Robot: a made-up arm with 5 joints. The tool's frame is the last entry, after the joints.
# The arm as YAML. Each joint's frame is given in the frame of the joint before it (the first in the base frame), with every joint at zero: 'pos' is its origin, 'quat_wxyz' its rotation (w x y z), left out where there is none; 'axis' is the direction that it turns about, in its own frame. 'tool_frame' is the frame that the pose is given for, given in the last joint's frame.
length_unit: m
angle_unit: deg
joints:
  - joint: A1
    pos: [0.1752, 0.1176, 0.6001]
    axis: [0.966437, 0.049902, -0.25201]
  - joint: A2
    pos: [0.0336, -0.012, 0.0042]
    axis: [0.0, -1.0, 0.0]
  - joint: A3
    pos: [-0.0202, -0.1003, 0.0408]
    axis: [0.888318, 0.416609, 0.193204]
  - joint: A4
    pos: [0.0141, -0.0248, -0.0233]
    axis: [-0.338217, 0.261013, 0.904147]
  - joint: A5
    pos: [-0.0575, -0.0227, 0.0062]
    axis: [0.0, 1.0, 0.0]
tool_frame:
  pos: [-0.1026, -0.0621, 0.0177]
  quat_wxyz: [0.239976, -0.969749, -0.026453, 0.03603]
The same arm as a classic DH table. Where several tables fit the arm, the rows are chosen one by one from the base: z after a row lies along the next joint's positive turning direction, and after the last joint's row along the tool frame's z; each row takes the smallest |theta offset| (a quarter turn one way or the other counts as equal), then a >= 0, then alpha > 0; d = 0 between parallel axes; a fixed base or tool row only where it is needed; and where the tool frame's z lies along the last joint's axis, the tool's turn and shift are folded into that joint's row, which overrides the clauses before.
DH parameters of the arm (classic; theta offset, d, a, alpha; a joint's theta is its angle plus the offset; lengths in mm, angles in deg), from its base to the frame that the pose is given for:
base (fixed): -87.04 647.2 -108.4 -104.60
A1: -89.25 218.6 12.5 -92.86
A2: 26.89 108.8 44.2 114.62
A3: 72.84 -15.0 17.5 90.98
A4: 64.14 -5.5 -51.7 -74.87
A5: 25.86 -87.6 -103.8 -62.39
tool (fixed): -4.44 -9.1 0.0 0.00

